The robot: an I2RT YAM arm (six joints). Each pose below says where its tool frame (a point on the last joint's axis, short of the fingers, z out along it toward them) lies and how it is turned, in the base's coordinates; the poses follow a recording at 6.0 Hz.
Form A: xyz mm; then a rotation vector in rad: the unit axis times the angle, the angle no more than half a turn.
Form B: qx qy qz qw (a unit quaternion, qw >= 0); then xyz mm. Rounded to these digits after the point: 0 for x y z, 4 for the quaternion.
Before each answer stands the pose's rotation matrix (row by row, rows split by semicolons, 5 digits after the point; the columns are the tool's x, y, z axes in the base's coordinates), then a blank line. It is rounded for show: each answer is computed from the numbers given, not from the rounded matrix.
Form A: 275 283 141 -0.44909 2.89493 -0.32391
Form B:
-0.93521 -0.27529 0.22270; -0.31770 0.93008 -0.18445; -0.15636 -0.24325 -0.95728

-0.1517 0.9776 -0.1094 0.0969 275 283 141
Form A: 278 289 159 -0.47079 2.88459 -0.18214
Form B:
-0.92626 -0.29998 0.22816; -0.32629 0.94124 -0.08713; -0.18862 -0.15516 -0.96972

-0.1599 0.9794 -0.0618 0.1064 278 289 159
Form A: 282 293 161 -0.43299 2.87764 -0.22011
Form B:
-0.93170 -0.27227 0.24041; -0.30567 0.94528 -0.11405; -0.19621 -0.17974 -0.96395

-0.1474 0.9799 -0.0750 0.1114 282 293 161
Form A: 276 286 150 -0.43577 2.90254 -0.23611
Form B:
-0.93727 -0.27324 0.21648; -0.30464 0.94389 -0.12758; -0.16947 -0.18553 -0.96792

-0.1473 0.9810 -0.0798 0.0984 276 286 150
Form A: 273 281 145 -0.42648 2.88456 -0.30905
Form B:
-0.93632 -0.26113 0.23476; -0.30494 0.93618 -0.17488; -0.17411 -0.23533 -0.95619

-0.1446 0.9784 -0.1048 0.1045 273 281 145
